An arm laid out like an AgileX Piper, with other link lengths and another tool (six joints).
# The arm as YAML. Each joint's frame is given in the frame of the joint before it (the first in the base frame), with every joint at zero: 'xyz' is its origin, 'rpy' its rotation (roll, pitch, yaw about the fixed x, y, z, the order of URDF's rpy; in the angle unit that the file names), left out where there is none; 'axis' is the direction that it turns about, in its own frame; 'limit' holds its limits. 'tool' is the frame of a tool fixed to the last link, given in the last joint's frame.
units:
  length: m
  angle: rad
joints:
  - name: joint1
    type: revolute
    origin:
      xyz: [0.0, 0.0, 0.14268]
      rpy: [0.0, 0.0, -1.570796]
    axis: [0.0, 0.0, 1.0]
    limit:
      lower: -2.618
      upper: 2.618
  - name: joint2
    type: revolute
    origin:
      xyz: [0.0, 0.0, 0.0]
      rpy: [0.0, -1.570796, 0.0]
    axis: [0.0, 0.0, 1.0]
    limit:
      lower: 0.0
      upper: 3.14
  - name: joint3
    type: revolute
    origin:
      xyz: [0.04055, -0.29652, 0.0]
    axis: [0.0, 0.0, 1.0]
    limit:
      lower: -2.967
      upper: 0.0
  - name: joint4
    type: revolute
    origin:
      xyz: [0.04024, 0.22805, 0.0]
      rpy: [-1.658, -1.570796, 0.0]
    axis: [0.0, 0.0, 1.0]
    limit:
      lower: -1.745
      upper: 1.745
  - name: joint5
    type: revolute
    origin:
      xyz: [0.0, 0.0, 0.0]
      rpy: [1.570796, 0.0, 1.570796]
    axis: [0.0, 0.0, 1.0]
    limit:
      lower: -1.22
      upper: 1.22
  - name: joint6
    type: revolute
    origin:
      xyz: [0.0, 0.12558, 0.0]
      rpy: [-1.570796, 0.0, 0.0]
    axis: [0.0, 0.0, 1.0]
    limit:
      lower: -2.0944
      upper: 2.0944
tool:
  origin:
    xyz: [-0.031, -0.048, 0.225]
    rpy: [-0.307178, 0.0, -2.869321]
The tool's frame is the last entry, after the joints.
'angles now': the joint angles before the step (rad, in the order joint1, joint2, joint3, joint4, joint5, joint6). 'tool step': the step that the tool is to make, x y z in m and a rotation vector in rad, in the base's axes. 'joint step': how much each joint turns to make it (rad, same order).
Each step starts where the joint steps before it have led.
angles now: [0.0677 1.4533 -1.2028 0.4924 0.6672 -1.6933]
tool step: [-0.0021 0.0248 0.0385 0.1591 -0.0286 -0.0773]
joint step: [0.0003 -0.0640 0.0003 0.0879 -0.0080 0.0986]
